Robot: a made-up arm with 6 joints. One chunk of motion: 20 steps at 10 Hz.
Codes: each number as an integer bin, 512 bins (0 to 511) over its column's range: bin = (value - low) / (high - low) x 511, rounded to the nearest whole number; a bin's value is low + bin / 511 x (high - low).
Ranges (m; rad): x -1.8..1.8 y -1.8..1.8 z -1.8..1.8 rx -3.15..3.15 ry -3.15..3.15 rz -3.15..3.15
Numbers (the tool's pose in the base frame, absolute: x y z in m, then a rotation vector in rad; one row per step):
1: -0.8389 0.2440 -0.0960 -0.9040 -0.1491 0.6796
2: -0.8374 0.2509 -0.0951 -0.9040 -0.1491 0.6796
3: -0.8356 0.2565 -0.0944 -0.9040 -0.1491 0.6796
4: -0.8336 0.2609 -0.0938 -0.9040 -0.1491 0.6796
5: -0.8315 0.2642 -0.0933 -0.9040 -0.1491 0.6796
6: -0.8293 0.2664 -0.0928 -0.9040 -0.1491 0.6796
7: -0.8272 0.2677 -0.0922 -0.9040 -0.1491 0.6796
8: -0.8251 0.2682 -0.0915 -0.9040 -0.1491 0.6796
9: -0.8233 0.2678 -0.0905 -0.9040 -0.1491 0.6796
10: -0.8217 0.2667 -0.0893 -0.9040 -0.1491 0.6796
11: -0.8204 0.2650 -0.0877 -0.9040 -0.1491 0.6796
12: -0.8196 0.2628 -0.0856 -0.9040 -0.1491 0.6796
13: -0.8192 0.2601 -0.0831 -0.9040 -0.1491 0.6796
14: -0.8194 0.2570 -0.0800 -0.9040 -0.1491 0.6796
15: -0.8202 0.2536 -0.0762 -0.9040 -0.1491 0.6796
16: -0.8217 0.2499 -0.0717 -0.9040 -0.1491 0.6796
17: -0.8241 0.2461 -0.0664 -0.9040 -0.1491 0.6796
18: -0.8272 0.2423 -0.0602 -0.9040 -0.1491 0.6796
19: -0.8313 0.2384 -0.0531 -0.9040 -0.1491 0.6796
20: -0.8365 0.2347 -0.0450 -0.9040 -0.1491 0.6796
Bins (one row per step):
1: 136 290 242 182 243 311
2: 137 291 242 182 243 311
3: 137 292 242 182 243 311
4: 137 293 242 182 243 311
5: 137 293 242 182 243 311
6: 138 293 242 182 243 311
7: 138 293 242 182 243 311
8: 138 294 243 182 243 311
9: 139 294 243 182 243 311
10: 139 293 243 182 243 311
11: 139 293 243 182 243 311
12: 139 293 243 182 243 311
13: 139 292 244 182 243 311
14: 139 292 244 182 243 311
15: 139 291 245 182 243 311
16: 139 291 245 182 243 311
17: 139 290 246 182 243 311
18: 138 290 247 182 243 311
19: 138 289 248 182 243 311
20: 137 289 249 182 243 311

